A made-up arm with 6 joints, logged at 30 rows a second.
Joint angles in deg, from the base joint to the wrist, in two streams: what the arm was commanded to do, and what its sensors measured. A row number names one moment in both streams.
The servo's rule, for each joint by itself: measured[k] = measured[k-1] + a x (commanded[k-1-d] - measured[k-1]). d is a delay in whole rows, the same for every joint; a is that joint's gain. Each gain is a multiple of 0.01, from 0.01 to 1. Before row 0 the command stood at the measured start. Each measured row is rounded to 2 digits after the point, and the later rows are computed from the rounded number. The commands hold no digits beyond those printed.
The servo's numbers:
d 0
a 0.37 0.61 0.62 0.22 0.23 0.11
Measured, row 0:
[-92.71, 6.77, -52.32, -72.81, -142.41, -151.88]
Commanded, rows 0 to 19:
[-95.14, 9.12, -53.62, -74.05, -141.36, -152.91]
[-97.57, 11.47, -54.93, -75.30, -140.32, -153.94]
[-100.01, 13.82, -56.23, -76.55, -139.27, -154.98]
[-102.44, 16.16, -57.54, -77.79, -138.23, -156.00]
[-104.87, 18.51, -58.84, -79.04, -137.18, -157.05]
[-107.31, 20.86, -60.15, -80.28, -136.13, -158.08]
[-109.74, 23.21, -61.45, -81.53, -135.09, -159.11]
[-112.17, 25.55, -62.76, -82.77, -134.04, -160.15]
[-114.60, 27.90, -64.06, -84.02, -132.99, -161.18]
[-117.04, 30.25, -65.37, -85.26, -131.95, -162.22]
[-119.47, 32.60, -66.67, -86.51, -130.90, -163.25]
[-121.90, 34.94, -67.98, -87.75, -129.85, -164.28]
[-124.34, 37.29, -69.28, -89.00, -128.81, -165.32]
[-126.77, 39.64, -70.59, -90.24, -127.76, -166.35]
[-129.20, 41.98, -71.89, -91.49, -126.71, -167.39]
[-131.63, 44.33, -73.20, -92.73, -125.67, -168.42]
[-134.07, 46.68, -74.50, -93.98, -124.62, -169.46]
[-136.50, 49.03, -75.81, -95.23, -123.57, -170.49]
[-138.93, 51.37, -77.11, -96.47, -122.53, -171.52]
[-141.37, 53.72, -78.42, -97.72, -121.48, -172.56]
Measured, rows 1 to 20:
[-93.61, 8.20, -53.13, -73.08, -142.17, -151.99]
[-95.08, 10.19, -54.25, -73.57, -141.74, -152.20]
[-96.90, 12.40, -55.48, -74.23, -141.17, -152.51]
[-98.95, 14.69, -56.76, -75.01, -140.49, -152.89]
[-101.14, 17.02, -58.05, -75.90, -139.73, -153.35]
[-103.42, 19.36, -59.35, -76.86, -138.90, -153.87]
[-105.76, 21.71, -60.65, -77.89, -138.02, -154.45]
[-108.13, 24.05, -61.96, -78.96, -137.10, -155.08]
[-110.52, 26.40, -63.26, -80.07, -136.15, -155.75]
[-112.93, 28.75, -64.57, -81.21, -135.18, -156.46]
[-115.35, 31.10, -65.87, -82.38, -134.20, -157.21]
[-117.77, 33.44, -67.18, -83.56, -133.20, -157.99]
[-120.20, 35.79, -68.48, -84.76, -132.19, -158.80]
[-122.63, 38.14, -69.79, -85.97, -131.17, -159.63]
[-125.06, 40.48, -71.09, -87.18, -130.14, -160.48]
[-127.49, 42.83, -72.40, -88.40, -129.11, -161.35]
[-129.92, 45.18, -73.70, -89.63, -128.08, -162.24]
[-132.35, 47.53, -75.01, -90.86, -127.04, -163.15]
[-134.78, 49.87, -76.31, -92.09, -126.00, -164.07]
[-137.22, 52.22, -77.62, -93.33, -124.96, -165.00]

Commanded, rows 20 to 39:
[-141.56, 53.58, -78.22, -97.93, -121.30, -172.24]
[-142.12, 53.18, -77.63, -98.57, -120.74, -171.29]
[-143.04, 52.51, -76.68, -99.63, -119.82, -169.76]
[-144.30, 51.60, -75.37, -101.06, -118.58, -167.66]
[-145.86, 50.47, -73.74, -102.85, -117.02, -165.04]
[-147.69, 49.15, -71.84, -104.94, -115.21, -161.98]
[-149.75, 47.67, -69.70, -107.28, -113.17, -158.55]
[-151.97, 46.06, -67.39, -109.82, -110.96, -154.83]
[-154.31, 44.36, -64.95, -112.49, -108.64, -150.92]
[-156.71, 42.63, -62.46, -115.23, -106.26, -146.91]
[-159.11, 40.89, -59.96, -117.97, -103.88, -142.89]
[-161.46, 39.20, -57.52, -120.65, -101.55, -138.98]
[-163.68, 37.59, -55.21, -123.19, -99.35, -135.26]
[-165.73, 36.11, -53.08, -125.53, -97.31, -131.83]
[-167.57, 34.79, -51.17, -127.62, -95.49, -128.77]
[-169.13, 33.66, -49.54, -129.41, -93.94, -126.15]
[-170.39, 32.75, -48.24, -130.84, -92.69, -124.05]
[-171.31, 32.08, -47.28, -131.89, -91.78, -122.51]
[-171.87, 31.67, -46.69, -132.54, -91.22, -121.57]
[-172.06, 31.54, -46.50, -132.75, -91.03, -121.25]
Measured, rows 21 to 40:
[-138.83, 53.05, -77.99, -94.34, -124.12, -165.80]
[-140.05, 53.13, -77.77, -95.27, -123.34, -166.40]
[-141.16, 52.75, -77.09, -96.23, -122.53, -166.77]
[-142.32, 52.05, -76.02, -97.29, -121.62, -166.87]
[-143.63, 51.09, -74.61, -98.51, -120.56, -166.67]
[-145.13, 49.91, -72.89, -99.92, -119.33, -166.15]
[-146.84, 48.54, -70.91, -101.54, -117.91, -165.31]
[-148.74, 47.03, -68.73, -103.36, -116.31, -164.16]
[-150.80, 45.40, -66.39, -105.37, -114.55, -162.70]
[-152.99, 43.71, -63.95, -107.54, -112.64, -160.96]
[-155.25, 41.99, -61.48, -109.83, -110.63, -158.97]
[-157.55, 40.29, -59.02, -112.21, -108.54, -156.77]
[-159.82, 38.64, -56.66, -114.63, -106.43, -154.40]
[-162.01, 37.10, -54.44, -117.03, -104.33, -151.92]
[-164.07, 35.69, -52.41, -119.36, -102.30, -149.37]
[-165.94, 34.45, -50.63, -121.57, -100.38, -146.82]
[-167.59, 33.41, -49.15, -123.61, -98.61, -144.32]
[-168.97, 32.60, -47.99, -125.43, -97.04, -141.92]
[-170.04, 32.03, -47.18, -126.99, -95.70, -139.68]
[-170.79, 31.73, -46.76, -128.26, -94.63, -137.65]

